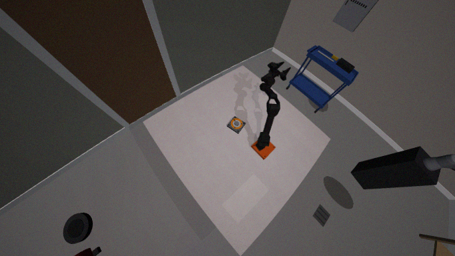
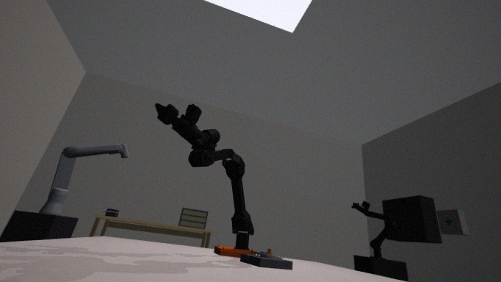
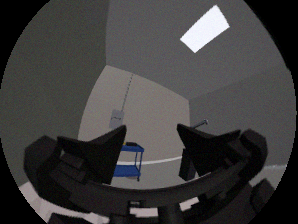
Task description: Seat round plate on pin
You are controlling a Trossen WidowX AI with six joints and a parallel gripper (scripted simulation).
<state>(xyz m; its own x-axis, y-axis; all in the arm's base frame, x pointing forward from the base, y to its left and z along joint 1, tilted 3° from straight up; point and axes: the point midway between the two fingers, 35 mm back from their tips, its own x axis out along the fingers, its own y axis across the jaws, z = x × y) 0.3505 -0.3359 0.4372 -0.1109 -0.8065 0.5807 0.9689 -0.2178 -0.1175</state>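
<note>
Now: gripper tip 440 mm to the right of the round plate, 430 mm above it and 60 mm past it. Also, from my gripper tip: square base (440 mm to the left, 440 mm below, 80 mm behind).
</note>
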